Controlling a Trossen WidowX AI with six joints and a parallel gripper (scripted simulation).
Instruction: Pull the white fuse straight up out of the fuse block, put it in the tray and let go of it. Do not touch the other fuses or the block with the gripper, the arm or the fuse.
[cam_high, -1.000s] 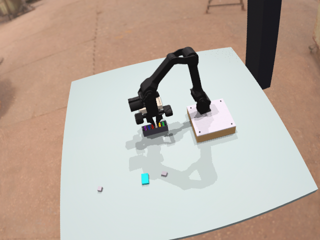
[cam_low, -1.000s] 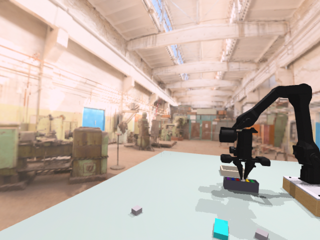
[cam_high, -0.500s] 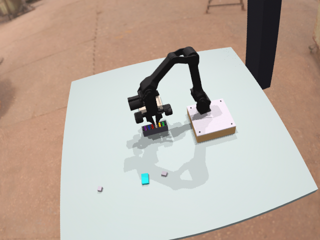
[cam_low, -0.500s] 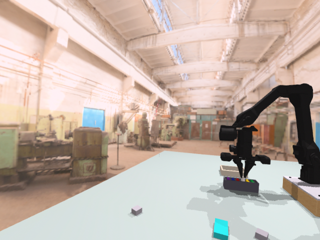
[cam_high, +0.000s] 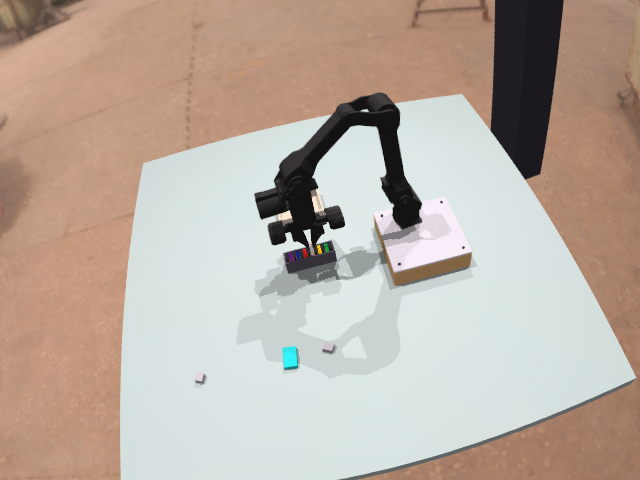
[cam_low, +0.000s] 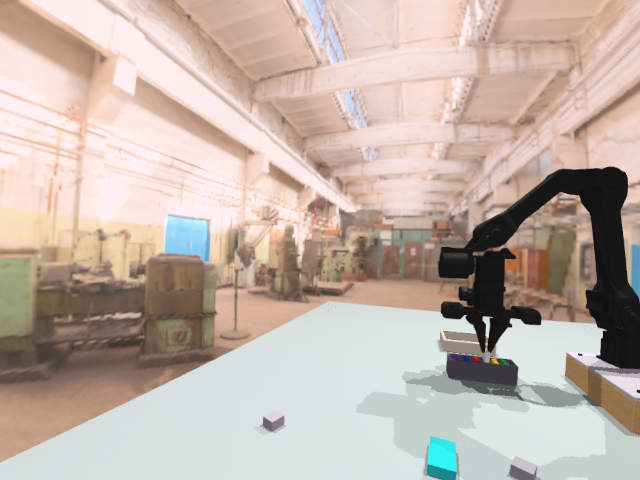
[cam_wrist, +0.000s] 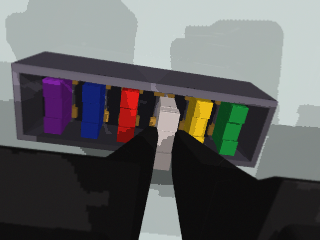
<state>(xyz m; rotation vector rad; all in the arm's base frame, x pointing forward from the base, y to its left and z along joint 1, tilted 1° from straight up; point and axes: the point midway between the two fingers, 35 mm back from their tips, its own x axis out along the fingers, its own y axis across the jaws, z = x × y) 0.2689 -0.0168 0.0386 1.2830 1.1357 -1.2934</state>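
Right now my gripper tip is 2 cm past the tray, 20 cm to the left of it and 5 cm above it. Round my gripper tip: cyan block (15 cm ahead, 27 cm to the left, 5 cm below); then white fuse (1 cm below).
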